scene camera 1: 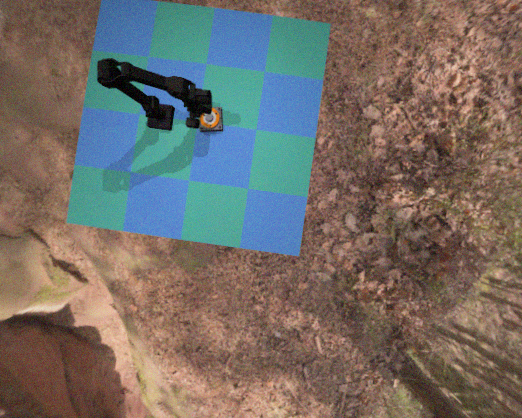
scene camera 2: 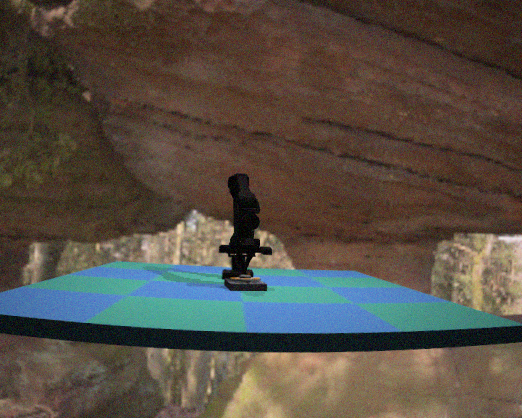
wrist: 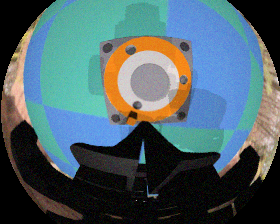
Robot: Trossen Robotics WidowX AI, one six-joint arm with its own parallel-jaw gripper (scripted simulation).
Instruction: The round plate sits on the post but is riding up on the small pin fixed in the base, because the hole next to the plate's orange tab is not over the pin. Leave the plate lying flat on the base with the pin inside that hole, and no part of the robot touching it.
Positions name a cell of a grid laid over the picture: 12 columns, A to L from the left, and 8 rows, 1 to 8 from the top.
My gripper (scene camera 2: F6) is shut, with nothing in its grasp. I also see a square grey base (wrist: G3).
My gripper shows as well in the wrist view (wrist: G5).
